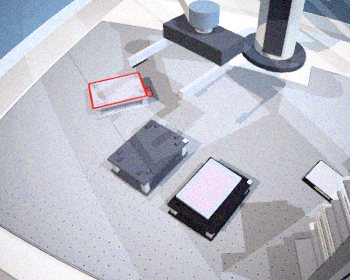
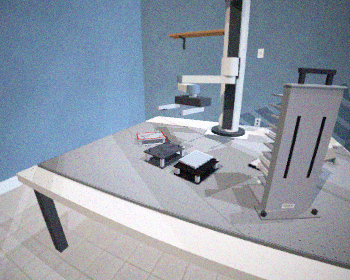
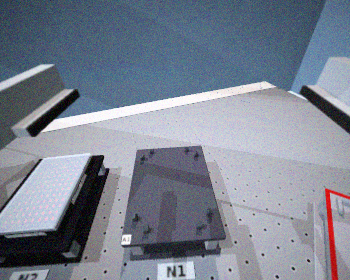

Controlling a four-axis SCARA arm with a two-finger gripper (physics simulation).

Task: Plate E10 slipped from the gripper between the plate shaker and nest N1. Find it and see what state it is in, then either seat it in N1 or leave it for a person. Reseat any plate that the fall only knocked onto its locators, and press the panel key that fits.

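Where they show: gripper, fingertip midpoint: (image 1: 153, 77) (image 2: 169, 110) (image 3: 185, 78); arm's base, origin of the base link: (image 1: 273, 52) (image 2: 227, 131).
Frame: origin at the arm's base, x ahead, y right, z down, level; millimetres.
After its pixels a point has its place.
My gripper (image 1: 156, 78) {x 581, y 199, z -240 mm} (image 2: 171, 110) {x 581, y 199, z -240 mm} (image 3: 185, 78) {x 581, y 199, z -240 mm} is open and empty, high above the deck. Nest N1 (image 1: 150, 150) {x 639, y 192, z -66 mm} (image 2: 164, 151) {x 667, y 185, z -66 mm} (image 3: 172, 190) {x 624, y 197, z -66 mm}, a dark grey platform with small locator pegs, has no plate on it. Beside it, a white plate with pink wells (image 1: 210, 187) {x 691, y 23, z -75 mm} (image 2: 197, 159) {x 700, y 16, z -74 mm} (image 3: 50, 192) {x 674, y 32, z -76 mm} lies on the black nest N2 (image 1: 192, 220) {x 771, y 33, z -55 mm} (image 2: 187, 172) {x 728, y 47, z -21 mm} (image 3: 82, 215) {x 639, y 69, z -51 mm}. It looks shifted and slightly tilted; its contact with the locators is unclear. I cannot identify plate E10. The panel keys do not show.
The red-edged QR1 stand (image 1: 119, 90) {x 460, y 381, z -53 mm} (image 2: 151, 136) {x 474, y 377, z -53 mm} (image 3: 342, 240) {x 499, y 366, z -53 mm} is beyond N1, with no plate seen on it. A tall grey rack (image 2: 305, 150) {x 818, y -318, z -218 mm} holding plates stands at the right. A small white-topped black item (image 1: 322, 177) {x 534, y -231, z -27 mm} lies near it. The arm column (image 1: 277, 30) {x 77, y -6, z -141 mm} (image 2: 231, 95) {x 77, y -13, z -277 mm} stands behind.
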